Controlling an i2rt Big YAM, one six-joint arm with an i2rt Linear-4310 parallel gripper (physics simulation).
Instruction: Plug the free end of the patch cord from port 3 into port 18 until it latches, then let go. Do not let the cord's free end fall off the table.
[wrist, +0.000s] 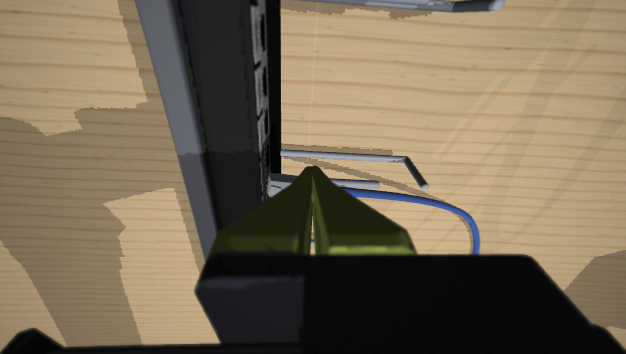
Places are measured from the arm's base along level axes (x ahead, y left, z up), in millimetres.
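Where they show: gripper, fingertip midpoint: (312, 176).
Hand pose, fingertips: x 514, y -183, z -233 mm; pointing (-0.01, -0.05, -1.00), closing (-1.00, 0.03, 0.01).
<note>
Each offset is from my fingertips to the top centre of the thing. "*": to the spot under its first point. Level surfaces: height alone.
The black patch panel {46 mm ahead, 115 mm left, 22 mm up} (225, 100) stands at the left of centre, seen almost edge-on, with its port face turned right; the port numbers cannot be read. A pale plug {14 mm ahead, 8 mm left, 6 mm up} (278, 187) is at the panel's face, partly hidden behind the fingers. Which port it is at, and whether it is seated, cannot be told. The blue cord {* 94 mm back, 56 mm left, 45 mm down} (430, 200) runs right from behind the fingers and curves down behind the gripper body. My gripper (312, 176) is shut and empty, its olive fingertips together over the plug's rear end and the start of the cord.
A thin grey bent rod {* 26 mm back, 21 mm left, 59 mm down} (345, 156) juts right from the panel. A shorter grey rod {* 34 mm back, 22 mm left, 21 mm down} (365, 185) lies just below it. Another grey rod {* 70 mm back, 73 mm right, 59 mm down} (430, 6) shows at the top edge. The wooden table {77 mm down} (500, 100) carries shadows at the left and right.
</note>
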